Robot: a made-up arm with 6 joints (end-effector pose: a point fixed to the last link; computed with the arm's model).
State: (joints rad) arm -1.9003 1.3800 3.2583 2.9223 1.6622 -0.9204
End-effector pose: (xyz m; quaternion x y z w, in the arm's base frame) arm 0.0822 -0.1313 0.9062 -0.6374 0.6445 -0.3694 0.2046
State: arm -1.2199 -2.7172 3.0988 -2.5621 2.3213 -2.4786
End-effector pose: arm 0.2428 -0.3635 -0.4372 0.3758 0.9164 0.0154 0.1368
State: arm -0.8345 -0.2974 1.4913 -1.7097 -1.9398 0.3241
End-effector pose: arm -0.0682 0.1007 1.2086 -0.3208 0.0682 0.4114 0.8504
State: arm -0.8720 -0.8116 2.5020 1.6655 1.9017 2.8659
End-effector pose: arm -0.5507 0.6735 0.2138 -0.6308 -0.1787 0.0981 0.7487
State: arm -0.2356 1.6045 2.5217 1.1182 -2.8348 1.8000
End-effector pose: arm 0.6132 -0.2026 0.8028 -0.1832 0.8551 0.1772 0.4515
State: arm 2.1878 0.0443 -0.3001 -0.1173 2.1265 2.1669
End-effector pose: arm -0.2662 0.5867 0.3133 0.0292 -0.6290 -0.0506 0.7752
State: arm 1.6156 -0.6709 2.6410 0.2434 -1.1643 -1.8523
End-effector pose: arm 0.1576 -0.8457 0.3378 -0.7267 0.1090 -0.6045 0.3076
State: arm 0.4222 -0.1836 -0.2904 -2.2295 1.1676 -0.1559
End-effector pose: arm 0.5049 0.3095 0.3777 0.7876 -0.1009 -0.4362 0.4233
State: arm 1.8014 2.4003 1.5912 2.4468 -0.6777 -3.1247
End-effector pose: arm -0.2604 0.6951 -0.4462 0.1008 0.2298 0.5942 0.7642
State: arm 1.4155 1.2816 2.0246 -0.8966 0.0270 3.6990
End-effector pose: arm 0.2103 0.8458 0.6919 -0.6606 -0.6348 -0.1746 0.3607
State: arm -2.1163 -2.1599 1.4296 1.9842 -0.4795 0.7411
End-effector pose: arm 0.4685 0.6765 -0.3501 0.0383 0.4185 0.5646 0.7104
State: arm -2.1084 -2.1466 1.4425 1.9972 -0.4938 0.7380
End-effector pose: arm 0.4659 0.6819 -0.3456 0.0306 0.4211 0.5714 0.7037
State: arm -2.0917 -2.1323 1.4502 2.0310 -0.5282 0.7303
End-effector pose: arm 0.4606 0.6928 -0.3364 0.0122 0.4248 0.5872 0.6889
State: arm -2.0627 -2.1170 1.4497 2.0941 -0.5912 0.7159
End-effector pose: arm 0.4511 0.7116 -0.3200 -0.0221 0.4298 0.6137 0.6620
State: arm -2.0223 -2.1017 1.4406 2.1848 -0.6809 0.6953
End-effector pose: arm 0.4365 0.7375 -0.2964 -0.0730 0.4355 0.6455 0.6232
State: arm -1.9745 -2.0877 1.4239 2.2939 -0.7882 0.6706
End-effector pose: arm 0.4167 0.7679 -0.2670 -0.1365 0.4407 0.6741 0.5768
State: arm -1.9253 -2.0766 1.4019 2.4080 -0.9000 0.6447
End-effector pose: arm 0.3932 0.7986 -0.2350 -0.2048 0.4444 0.6928 0.5297
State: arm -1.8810 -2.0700 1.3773 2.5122 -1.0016 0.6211
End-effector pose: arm 0.3691 0.8251 -0.2048 -0.2680 0.4461 0.7000 0.4891
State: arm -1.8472 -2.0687 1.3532 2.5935 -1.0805 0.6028
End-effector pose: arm 0.3488 0.8444 -0.1809 -0.3172 0.4460 0.6992 0.4600
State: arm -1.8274 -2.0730 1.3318 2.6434 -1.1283 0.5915
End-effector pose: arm 0.3362 0.8550 -0.1664 -0.3467 0.4450 0.6961 0.4441
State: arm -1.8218 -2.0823 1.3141 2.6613 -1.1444 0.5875
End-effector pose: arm 0.3327 0.8575 -0.1619 -0.3565 0.4436 0.6946 0.4400
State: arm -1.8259 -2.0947 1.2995 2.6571 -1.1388 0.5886
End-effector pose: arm 0.3355 0.8546 -0.1645 -0.3528 0.4422 0.6952 0.4435
